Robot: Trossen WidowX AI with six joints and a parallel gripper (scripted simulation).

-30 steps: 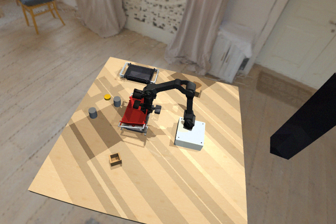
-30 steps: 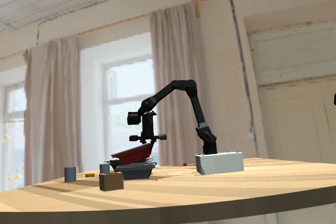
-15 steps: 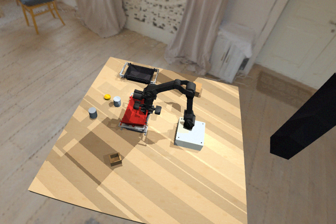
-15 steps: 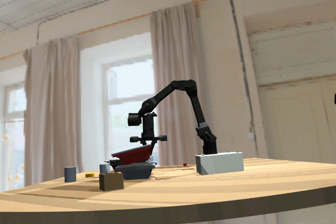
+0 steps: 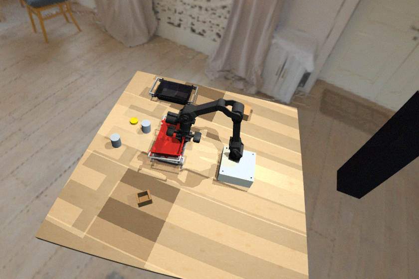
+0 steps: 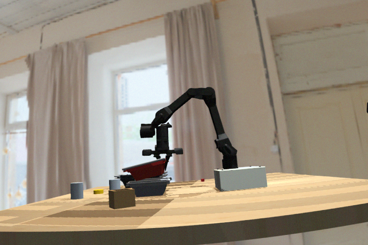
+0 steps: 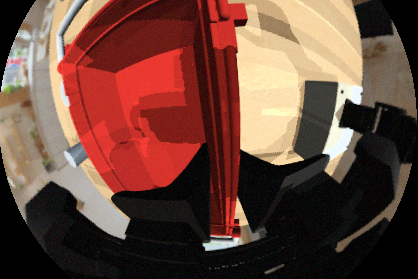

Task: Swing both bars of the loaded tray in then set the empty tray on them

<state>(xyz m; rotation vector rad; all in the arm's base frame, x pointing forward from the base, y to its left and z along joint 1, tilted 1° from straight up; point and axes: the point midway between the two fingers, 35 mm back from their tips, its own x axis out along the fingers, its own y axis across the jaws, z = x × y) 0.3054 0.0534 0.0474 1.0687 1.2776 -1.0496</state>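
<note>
Now: the red tray 70 mm ahead of my gripper tip, 10 mm to the left of it and 20 mm above it. From my gripper tip the other things lie so: red cube (120 mm behind, 520 mm to the right, 90 mm below); then small box (50 mm ahead, 360 mm to the left, 80 mm below); then yellow disc (380 mm ahead, 80 mm to the right, 90 mm below).
</note>
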